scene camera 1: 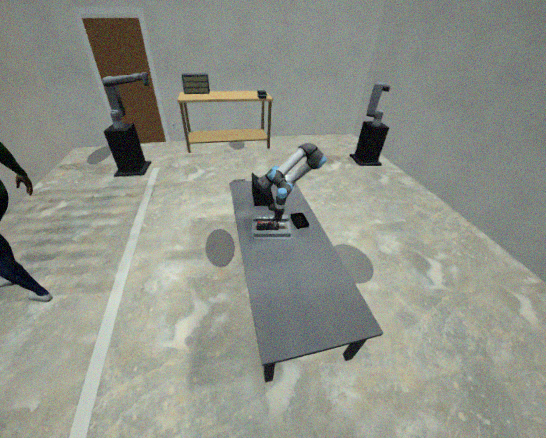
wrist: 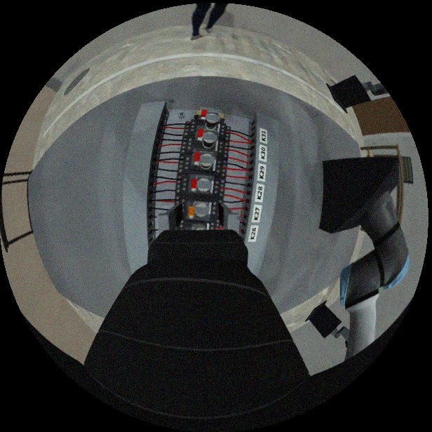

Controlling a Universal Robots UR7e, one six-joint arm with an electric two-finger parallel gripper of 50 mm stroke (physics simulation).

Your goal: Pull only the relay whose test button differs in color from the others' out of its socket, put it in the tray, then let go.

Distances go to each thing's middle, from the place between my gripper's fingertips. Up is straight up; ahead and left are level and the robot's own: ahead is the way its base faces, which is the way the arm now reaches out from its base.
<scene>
My hand is 20 mm to the left of the panel (wrist: 180,127) and 30 mm above it.
</scene>
